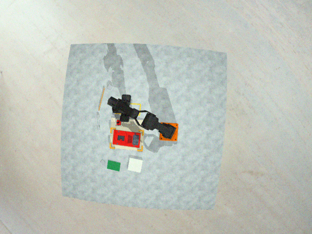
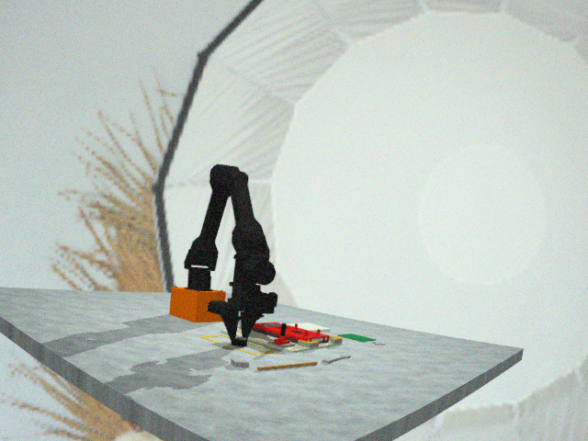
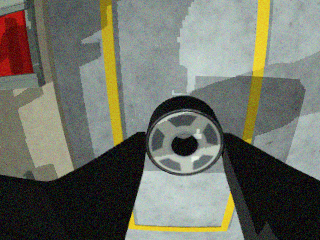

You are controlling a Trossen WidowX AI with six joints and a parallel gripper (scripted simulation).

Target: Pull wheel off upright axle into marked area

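Now: the wheel right at my gripper tip. The rest, counted from my gripper tip: white tile: 42 cm to the left, 2 cm behind, 1 cm below; thin wooden stick: 20 cm ahead, 9 cm to the right, 1 cm below; black upright axle: 10 cm to the left, 7 cm ahead, 2 cm above.
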